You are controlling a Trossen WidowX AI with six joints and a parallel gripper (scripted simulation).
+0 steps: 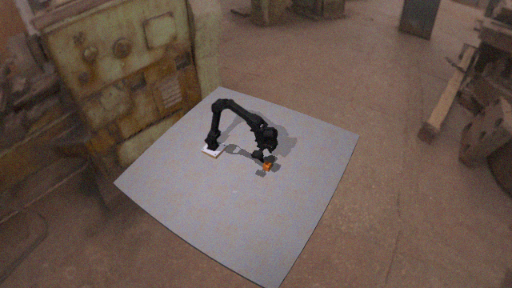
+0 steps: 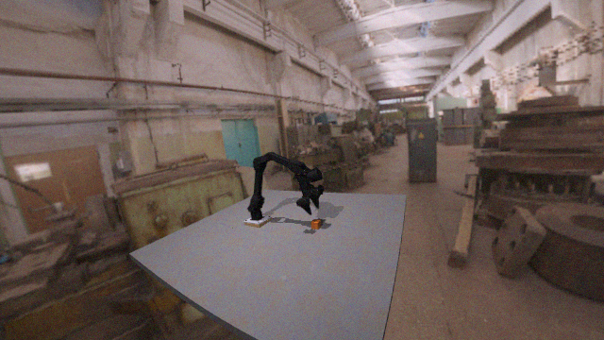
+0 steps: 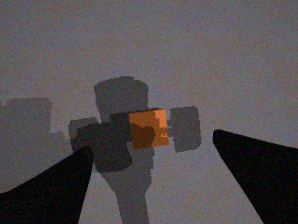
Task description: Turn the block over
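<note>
Now: gripper tip 1 cm past the orange block and 8 cm above it.
</note>
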